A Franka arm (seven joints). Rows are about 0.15 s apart.
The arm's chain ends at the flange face. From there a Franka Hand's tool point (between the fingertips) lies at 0.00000 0.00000 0.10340 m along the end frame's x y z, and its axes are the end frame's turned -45 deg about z.
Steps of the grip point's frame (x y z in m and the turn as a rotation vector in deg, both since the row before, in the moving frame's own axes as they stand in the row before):
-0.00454, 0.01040, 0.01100, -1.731, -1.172, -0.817
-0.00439, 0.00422, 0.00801, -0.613, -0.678, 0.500
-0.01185, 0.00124, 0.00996, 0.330, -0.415, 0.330
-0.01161, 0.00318, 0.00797, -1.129, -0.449, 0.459
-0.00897, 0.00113, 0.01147, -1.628, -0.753, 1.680
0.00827, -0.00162, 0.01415, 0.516, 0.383, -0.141
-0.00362, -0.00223, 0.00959, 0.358, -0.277, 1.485
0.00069, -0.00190, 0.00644, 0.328, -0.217, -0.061
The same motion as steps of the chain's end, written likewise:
0.00340, 0.00687, 0.01107, -2.053, 0.395, -0.817
-0.00003, 0.00444, 0.00802, -0.913, -0.046, 0.500
-0.00655, 0.00915, 0.00996, -0.060, -0.527, 0.330
-0.00682, 0.00844, 0.00799, -1.116, 0.481, 0.459
-0.00662, 0.00409, 0.01152, -1.684, 0.619, 1.680
0.00487, -0.00585, 0.01416, 0.636, -0.094, -0.141
-0.00333, 0.00110, 0.00959, 0.057, -0.449, 1.485
-0.00016, -0.00169, 0.00644, 0.078, -0.385, -0.061

